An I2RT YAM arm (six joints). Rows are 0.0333 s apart.
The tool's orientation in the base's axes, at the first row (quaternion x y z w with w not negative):
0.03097 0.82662 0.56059 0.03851
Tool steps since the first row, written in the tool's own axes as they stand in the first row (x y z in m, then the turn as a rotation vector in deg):
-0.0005 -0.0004 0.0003 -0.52 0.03 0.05
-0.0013 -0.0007 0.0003 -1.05 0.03 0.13
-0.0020 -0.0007 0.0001 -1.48 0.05 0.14
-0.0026 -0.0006 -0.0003 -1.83 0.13 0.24
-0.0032 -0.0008 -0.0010 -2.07 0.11 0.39
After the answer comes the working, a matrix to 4 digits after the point.
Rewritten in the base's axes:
0.0005 0.0001 -0.0005 0.52 0.01 0.02
0.0013 -0.0001 -0.0007 1.06 0.03 0.01
0.0020 -0.0004 -0.0006 1.49 0.01 0.04
0.0026 -0.0007 -0.0004 1.85 0.10 0.09
0.0031 -0.0015 -0.0003 2.10 0.21 0.02

The tool's axes in the first row as the columns of a matrix, in the base's axes (rounded; the answer above uses it unrounded):
-0.9951 0.0080 0.0984
0.0944 0.3696 0.9244
-0.0289 0.9292 -0.3685

